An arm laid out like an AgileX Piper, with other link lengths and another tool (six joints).
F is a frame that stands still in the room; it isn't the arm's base.
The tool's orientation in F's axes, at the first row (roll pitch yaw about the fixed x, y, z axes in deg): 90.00, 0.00, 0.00
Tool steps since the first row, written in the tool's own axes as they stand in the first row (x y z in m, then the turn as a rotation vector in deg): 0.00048, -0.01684, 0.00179, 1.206, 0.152, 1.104; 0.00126, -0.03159, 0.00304, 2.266, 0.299, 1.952; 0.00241, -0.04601, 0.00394, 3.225, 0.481, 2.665; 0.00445, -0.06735, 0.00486, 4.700, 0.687, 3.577; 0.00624, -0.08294, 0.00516, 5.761, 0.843, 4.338; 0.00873, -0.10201, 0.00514, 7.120, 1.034, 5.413; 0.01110, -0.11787, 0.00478, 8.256, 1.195, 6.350
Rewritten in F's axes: 0.00048, -0.00179, -0.01684, 1.206, -1.104, 0.152; 0.00126, -0.00304, -0.03159, 2.266, -1.952, 0.299; 0.00241, -0.00394, -0.04601, 3.225, -2.665, 0.481; 0.00445, -0.00486, -0.06735, 4.700, -3.577, 0.687; 0.00624, -0.00516, -0.08294, 5.761, -4.338, 0.843; 0.00873, -0.00514, -0.10201, 7.120, -5.413, 1.034; 0.01110, -0.00478, -0.11787, 8.256, -6.350, 1.195
